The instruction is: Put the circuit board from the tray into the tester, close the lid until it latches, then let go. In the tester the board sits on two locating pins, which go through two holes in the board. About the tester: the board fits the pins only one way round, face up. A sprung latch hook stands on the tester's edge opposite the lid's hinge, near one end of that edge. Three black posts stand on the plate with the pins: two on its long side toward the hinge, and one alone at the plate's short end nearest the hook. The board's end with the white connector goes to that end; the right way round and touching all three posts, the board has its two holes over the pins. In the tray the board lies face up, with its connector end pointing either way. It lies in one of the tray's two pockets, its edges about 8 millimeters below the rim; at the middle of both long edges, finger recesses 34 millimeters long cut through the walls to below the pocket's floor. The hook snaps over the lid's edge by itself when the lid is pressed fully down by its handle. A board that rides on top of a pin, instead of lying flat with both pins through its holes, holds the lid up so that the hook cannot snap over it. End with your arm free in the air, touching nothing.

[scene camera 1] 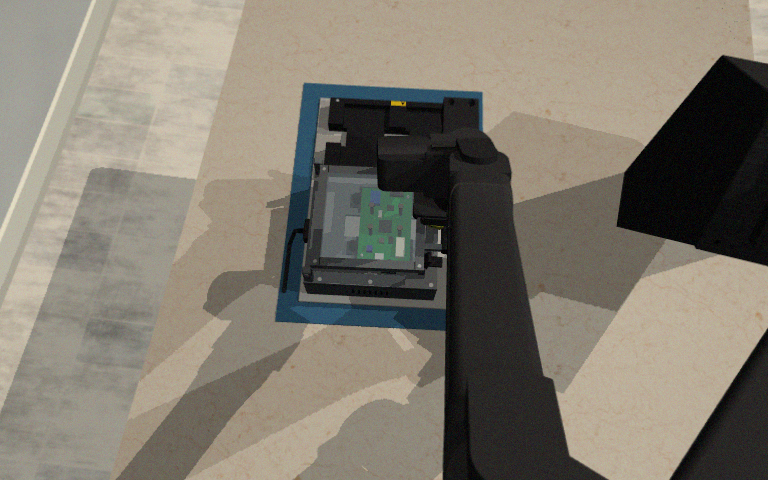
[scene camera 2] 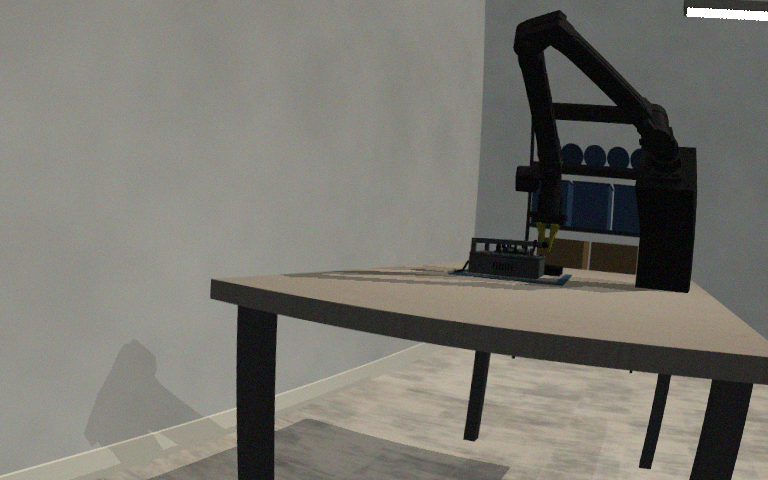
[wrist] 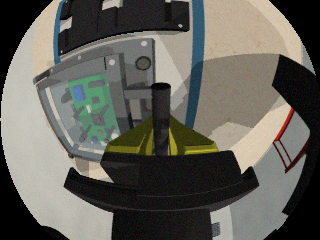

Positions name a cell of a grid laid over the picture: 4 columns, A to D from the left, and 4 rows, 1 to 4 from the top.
Labels:
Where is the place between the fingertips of the gripper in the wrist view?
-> C2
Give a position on a see-through lid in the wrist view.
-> B2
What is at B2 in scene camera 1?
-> A see-through lid.

